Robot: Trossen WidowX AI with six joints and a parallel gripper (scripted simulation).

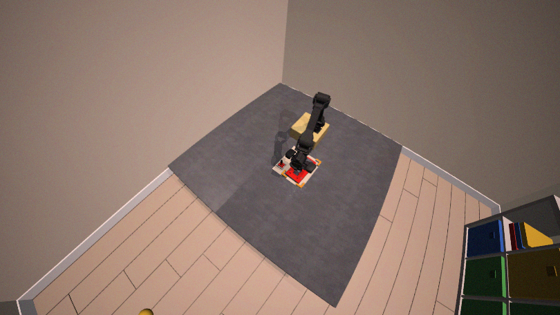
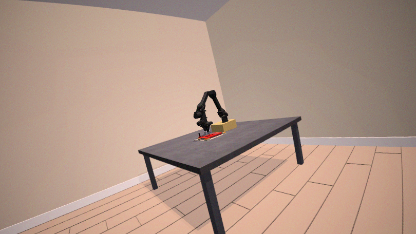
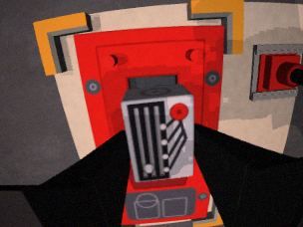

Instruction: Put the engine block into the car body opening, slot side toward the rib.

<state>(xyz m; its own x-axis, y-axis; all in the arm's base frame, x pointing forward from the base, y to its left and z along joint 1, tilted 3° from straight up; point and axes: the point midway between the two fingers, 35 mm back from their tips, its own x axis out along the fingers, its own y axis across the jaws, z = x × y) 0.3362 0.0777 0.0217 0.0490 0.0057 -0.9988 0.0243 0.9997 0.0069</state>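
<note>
My gripper tip is 1 cm above the grey engine block.
</note>
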